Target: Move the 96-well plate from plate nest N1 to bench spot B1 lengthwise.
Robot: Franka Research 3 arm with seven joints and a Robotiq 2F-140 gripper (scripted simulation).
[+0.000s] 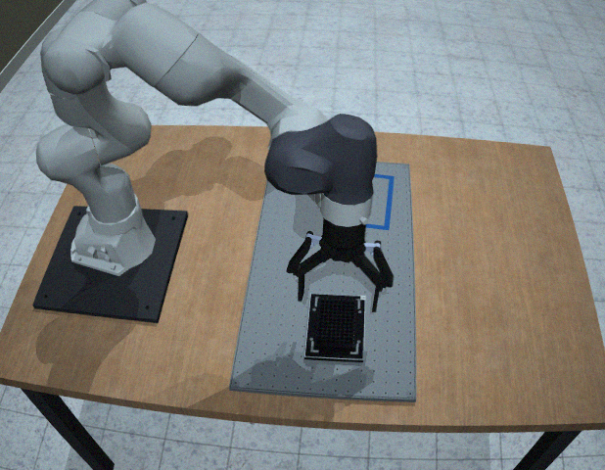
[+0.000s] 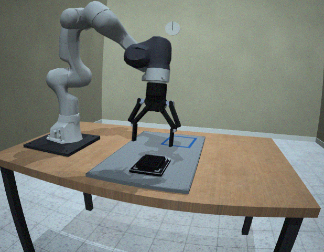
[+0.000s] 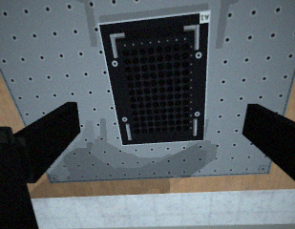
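My gripper is now 80 mm above the black 96-well plate. Also, from my hand: black plate nest N1 (100 mm below).
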